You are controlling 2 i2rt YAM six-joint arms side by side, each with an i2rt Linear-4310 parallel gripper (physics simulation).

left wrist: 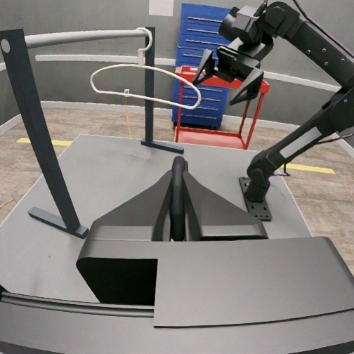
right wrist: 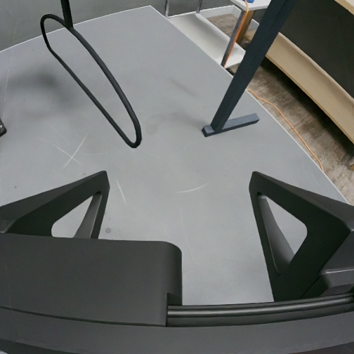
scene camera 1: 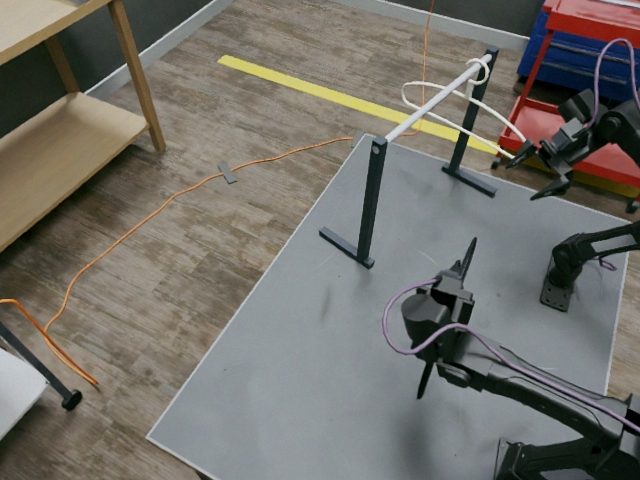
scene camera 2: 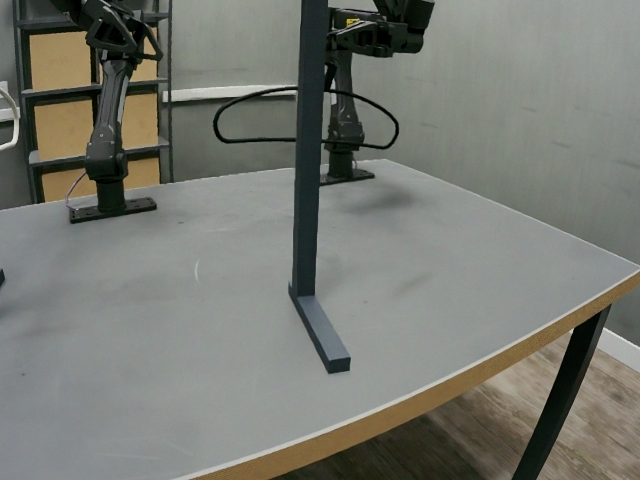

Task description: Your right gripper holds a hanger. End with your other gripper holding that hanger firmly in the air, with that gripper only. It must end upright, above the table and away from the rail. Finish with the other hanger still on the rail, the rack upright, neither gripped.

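Where they show: left gripper, fingertip midpoint: [scene camera 1: 455, 268] [scene camera 2: 334, 37]; right gripper, fingertip midpoint: [scene camera 1: 517, 183] [scene camera 2: 149, 54]; left arm's base, link origin: [scene camera 2: 339, 178]; right arm's base, link origin: [scene camera 1: 559, 280] [scene camera 2: 112, 211].
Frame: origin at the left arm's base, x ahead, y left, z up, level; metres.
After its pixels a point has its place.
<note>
The black hanger [scene camera 1: 424, 379] {z 0.210, x 0.239, y -0.066 m} [scene camera 2: 258, 140] {z 0.174, x 0.215, y -0.370 m} [left wrist: 177, 205] [right wrist: 138, 135] is upright in the air above the table, its loop below my left gripper. My left gripper [scene camera 2: 333, 41] {z 0.366, x 0.249, y -0.236 m} [left wrist: 177, 177] is shut on it near the hook; a rack post partly hides this in scene camera 2. The white hanger [scene camera 1: 468, 90] {z 0.354, x 0.340, y -0.848 m} [left wrist: 141, 57] hangs by its hook on the rail [scene camera 1: 429, 105] {z 0.436, x 0.410, y -0.627 m} [left wrist: 90, 36], near its far end. My right gripper [scene camera 1: 521, 181] {z 0.337, x 0.163, y -0.555 m} [left wrist: 210, 92] [right wrist: 178, 178] is open and empty, apart from the black hanger. One fingertip is close beside the white hanger's loop; contact is unclear.
The rack's near post [scene camera 1: 371, 201] {z 0.268, x 0.474, y -0.434 m} [scene camera 2: 310, 155] {z 0.211, x 0.490, y -0.453 m} [left wrist: 40, 135] stands upright on the grey table [scene camera 1: 310, 361] {z 0.000, x 0.499, y -0.104 m}. The black hanger is apart from the rack. A red cart [scene camera 1: 610, 160] and a blue drawer cabinet [left wrist: 205, 35] stand behind the table on the floor.
</note>
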